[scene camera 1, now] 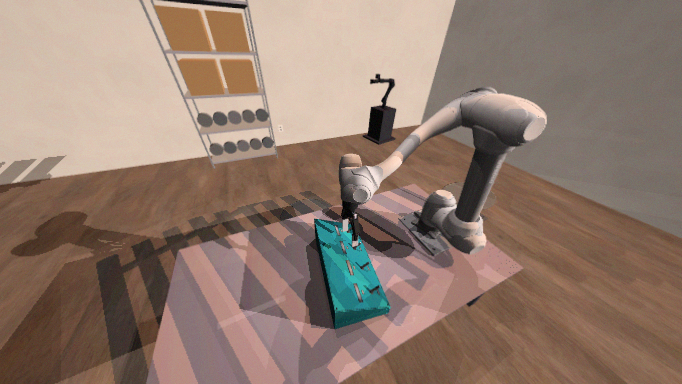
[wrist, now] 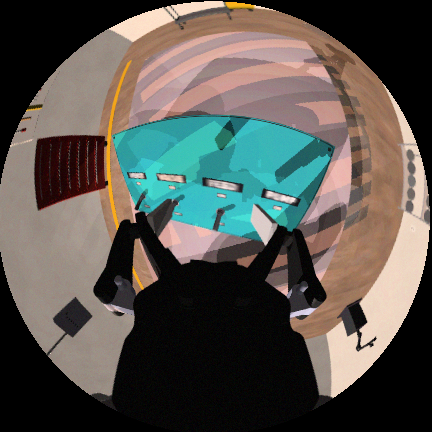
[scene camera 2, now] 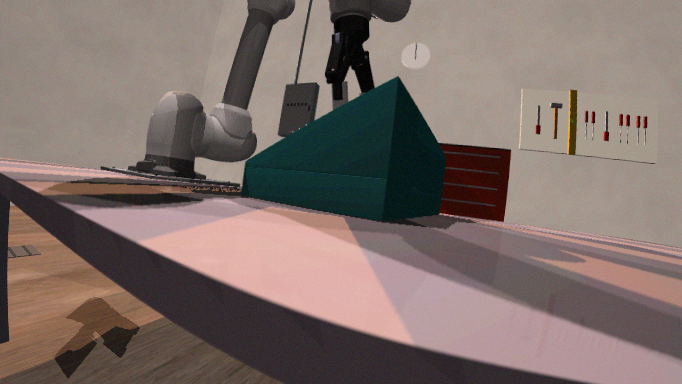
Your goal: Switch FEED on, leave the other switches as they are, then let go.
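Pixels of known places: gripper, between the fingertips: (scene camera 1: 349, 237) (wrist: 211, 209); arm's base, origin of its link: (scene camera 1: 430, 225) (scene camera 2: 168, 174).
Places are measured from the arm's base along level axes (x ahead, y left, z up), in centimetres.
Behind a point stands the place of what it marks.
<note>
The teal sloped switch panel (scene camera 1: 334, 280) @[x 79.4, y 1.6, z 15.3 cm] (scene camera 2: 325, 160) @[x 60.6, y -31.5, z 5.6 cm] (wrist: 175, 145) @[x 73.9, y -6.1, z 14.2 cm] stands on the table, with a row of label plates and small dark levers. The FEED plate (scene camera 1: 343, 246) @[x 63.8, y -12.7, z 11.0 cm] (wrist: 222, 185) @[x 64.0, y -12.6, z 11.0 cm] is third from the left in the wrist view; its letters are blurred now. The FEED lever (wrist: 218, 220) @[x 56.7, y -10.1, z 10.3 cm] is below it; its exact tilt is unclear. My gripper (scene camera 1: 350, 235) @[x 61.0, y -11.5, z 17.4 cm] (scene camera 2: 353, 96) (wrist: 211, 209) @[x 61.0, y -11.5, z 17.4 cm] is open and empty, with one finger on each side of that lever in the wrist view. The VALVE lever (wrist: 173, 204) @[x 62.0, y 0.8, z 9.3 cm] shows by the left finger. The PUMP lever is hidden behind the right finger.
The VENT lever (scene camera 1: 374, 289) @[x 65.6, y 12.8, z 10.1 cm] (wrist: 141, 200) @[x 65.4, y 12.1, z 9.6 cm] is at the panel's near end in scene camera 1. The pink table (scene camera 1: 200, 300) @[x 130.6, y -33.5, z -1.1 cm] carries the panel and the arm's base plate (scene camera 1: 435, 245) @[x 12.1, y 11.9, z 0.1 cm]. A red cabinet (scene camera 2: 475, 180) (wrist: 70, 170) and a shelf rack stand beyond the table.
</note>
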